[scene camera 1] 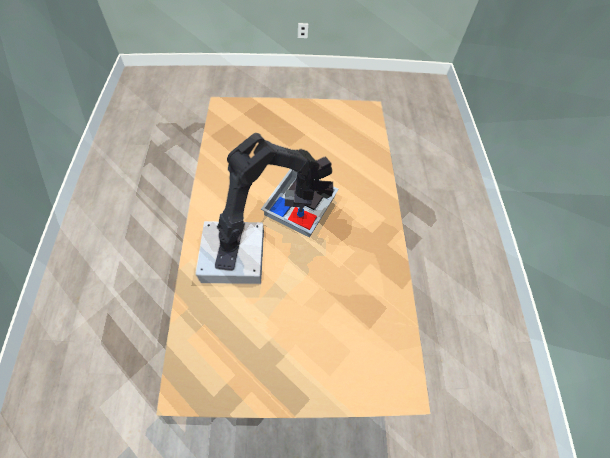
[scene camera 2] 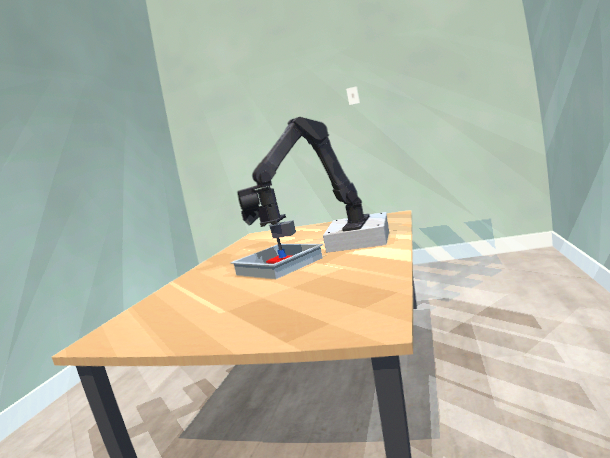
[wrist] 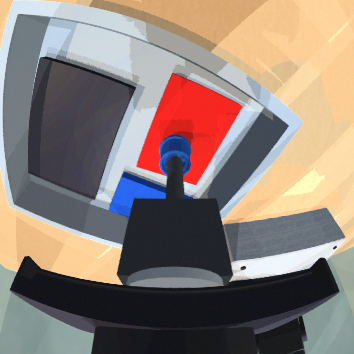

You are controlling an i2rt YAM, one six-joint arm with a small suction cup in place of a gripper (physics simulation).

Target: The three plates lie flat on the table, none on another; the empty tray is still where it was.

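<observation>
A grey tray stands on the table and holds three flat plates side by side. A red plate lies at the near right of the tray. A blue plate lies beside it, partly hidden by the wrist. A dark grey plate fills the other half; the arm hides it in scene camera 1. My suction cup is close over the red plate's near edge. It holds nothing. I cannot tell if it touches.
The arm's grey base block stands right beside the tray. The wooden table stretches well beyond the tray towards its far end.
</observation>
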